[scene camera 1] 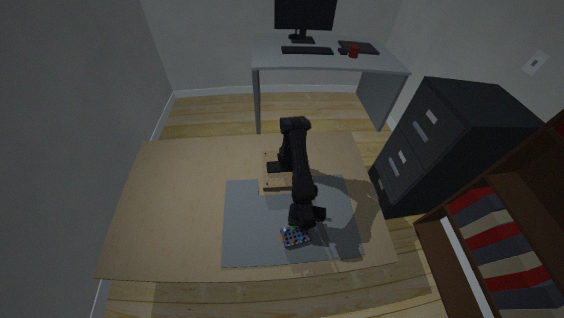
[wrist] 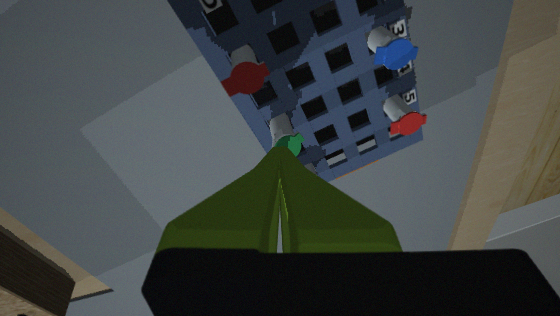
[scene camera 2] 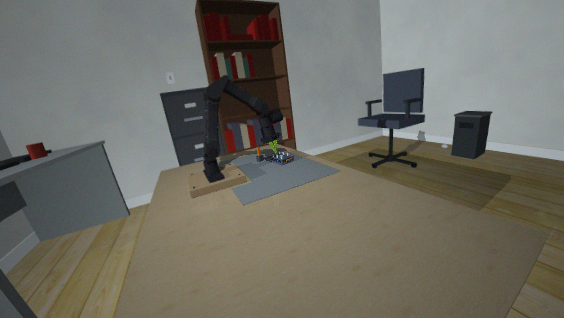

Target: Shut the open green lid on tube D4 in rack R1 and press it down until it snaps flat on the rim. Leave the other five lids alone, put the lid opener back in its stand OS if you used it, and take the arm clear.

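Pixels of known places: gripper, fingertip midpoint: (scene camera 1: pixel 293 226) (wrist: pixel 280 158) (scene camera 2: pixel 276 153); arm's base, link origin: (scene camera 1: pixel 284 166) (scene camera 2: pixel 213 174).
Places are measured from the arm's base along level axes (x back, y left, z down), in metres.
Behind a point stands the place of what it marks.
The blue rack R1 (scene camera 1: pixel 296 245) (scene camera 2: pixel 286 160) {x -0.373, y -0.065, z 0.013 m} (wrist: pixel 320 65) {x -0.376, y 0.014, z 0.002 m} holds upright capped tubes. The green lid (wrist: pixel 291 144) {x -0.352, y -0.009, z -0.017 m} lies over the top of its tube at the rack's edge in the wrist view, in line with label 4. It looks closed, but the fingertips cover part of it, and I cannot tell whether it is snapped flat. My gripper (scene camera 2: pixel 273 151) {x -0.345, y -0.009, z -0.024 m} (wrist: pixel 280 158) {x -0.345, y -0.009, z -0.024 m} is shut and empty, its green fingertips at or just above this lid; contact is unclear. The orange lid opener (scene camera 2: pixel 258 152) {x -0.291, y 0.115, z -0.020 m} stands upright in its dark stand (scene camera 2: pixel 260 159) {x -0.291, y 0.101, z 0.020 m} beside the rack.
A dark red lid (wrist: pixel 248 77) {x -0.344, y 0.028, z -0.016 m}, a blue lid (wrist: pixel 397 54) {x -0.403, y 0.018, z -0.016 m} and a bright red lid (wrist: pixel 410 123) {x -0.410, y -0.020, z -0.016 m} sit on nearby tubes. Another tube (wrist: pixel 310 169) {x -0.358, y -0.044, z -0.001 m} is partly hidden behind the fingers. The rack stands on a grey mat (scene camera 1: pixel 250 220) {x -0.278, y -0.202, z 0.032 m} (scene camera 2: pixel 300 175) {x -0.333, y -0.254, z 0.032 m}.
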